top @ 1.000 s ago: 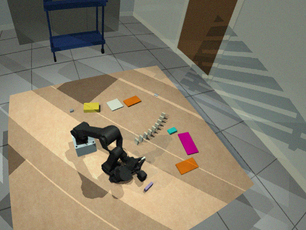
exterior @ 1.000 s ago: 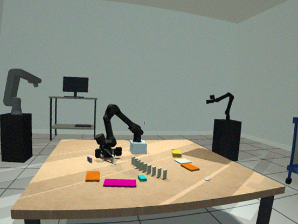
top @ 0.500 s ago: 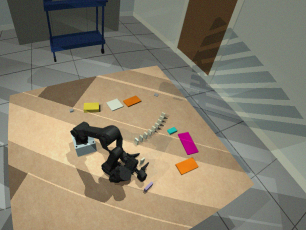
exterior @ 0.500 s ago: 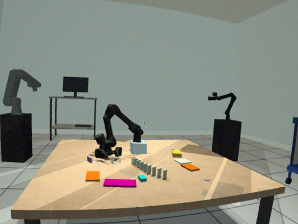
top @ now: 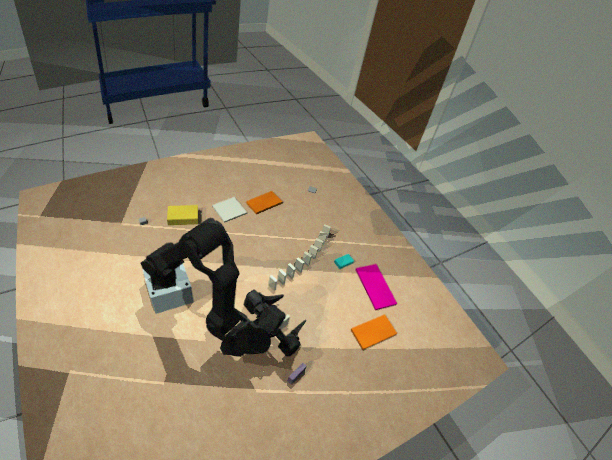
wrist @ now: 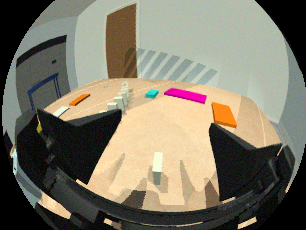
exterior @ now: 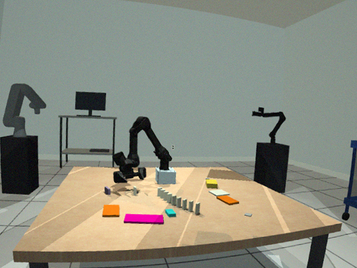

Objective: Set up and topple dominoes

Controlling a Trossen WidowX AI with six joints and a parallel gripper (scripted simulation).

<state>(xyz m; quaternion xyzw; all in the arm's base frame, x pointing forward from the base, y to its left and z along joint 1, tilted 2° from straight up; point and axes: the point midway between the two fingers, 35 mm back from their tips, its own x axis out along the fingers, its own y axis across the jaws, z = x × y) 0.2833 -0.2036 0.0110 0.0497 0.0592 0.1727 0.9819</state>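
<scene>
The purple block lies 40 mm behind my gripper tip, 150 mm to the right of it and 70 mm below it. From my gripper tip the other things lie so: orange slab (220 mm ahead, 110 mm to the right, 80 mm below); teal block (250 mm ahead, 150 mm to the left, 80 mm below); magenta slab (310 mm ahead, 30 mm to the left, 80 mm below).
</scene>
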